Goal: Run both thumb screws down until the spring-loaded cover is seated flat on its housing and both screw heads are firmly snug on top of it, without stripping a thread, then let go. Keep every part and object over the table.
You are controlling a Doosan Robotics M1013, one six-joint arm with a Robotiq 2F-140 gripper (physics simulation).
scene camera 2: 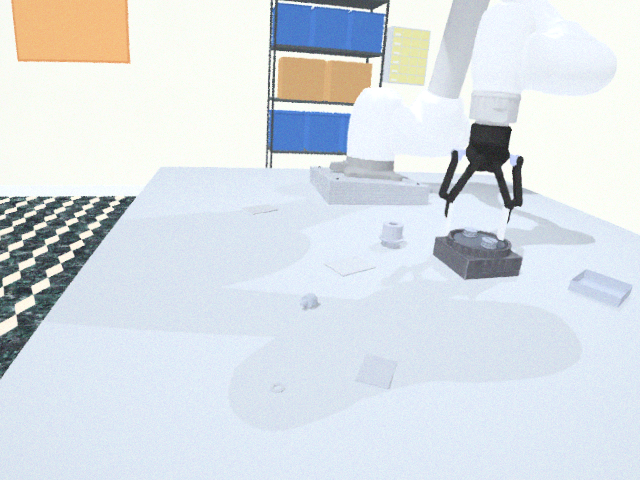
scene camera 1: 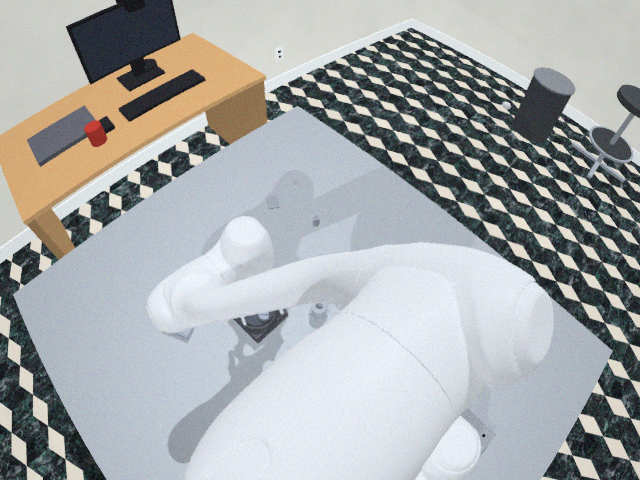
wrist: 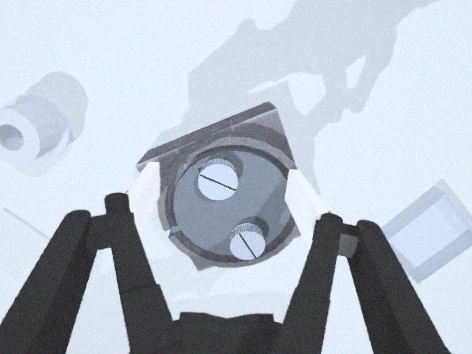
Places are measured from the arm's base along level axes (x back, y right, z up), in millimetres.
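Pixels of known places: gripper, fingertip midpoint: [scene camera 2: 472, 235] [scene camera 1: 262, 315] [wrist: 224, 181]; arm's base at its link origin: [scene camera 2: 368, 175].
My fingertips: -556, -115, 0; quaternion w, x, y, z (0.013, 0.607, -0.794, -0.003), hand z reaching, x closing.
Observation:
Ahead of a thing's pixels: the offset from my fingertips to its top centre, as dx, dy, dz. "*": to the spot under its first point.
The dark square housing @[-26, -2, +3] [scene camera 1: 257, 335] [scene camera 2: 493, 266] [wrist: 272, 125] stands on the table, with a round raised rim on top. The grey disc cover @[-26, -2, +1] [scene camera 2: 465, 241] [wrist: 197, 215] lies inside the rim; whether it is flat is hard to tell. One slotted screw head @[* -6, +12, +11] [scene camera 2: 469, 231] [wrist: 218, 181] and a second, smaller-looking screw head @[* -70, -1, +12] [scene camera 2: 489, 242] [wrist: 247, 242] stand up from the cover with shadows beside them. My gripper [scene camera 2: 476, 232] [wrist: 224, 181] is open and points down, its pale fingertips on either side of the rim, with both screw heads between them, not gripped. The arm hides part of the housing in scene camera 1.
A pale stepped cylinder @[+69, +151, -4] [scene camera 1: 318, 314] [scene camera 2: 392, 235] [wrist: 47, 127] stands beside the housing. A shallow tray @[-143, -210, -33] [scene camera 2: 599, 289] [wrist: 425, 237] lies on the other side. A small knob @[-207, +347, -33] [scene camera 1: 315, 221] [scene camera 2: 309, 301], a square plate @[-362, +269, -50] [scene camera 1: 272, 202] [scene camera 2: 376, 370] and thin pale sheet @[-49, +258, -50] [scene camera 2: 349, 266] lie farther off.

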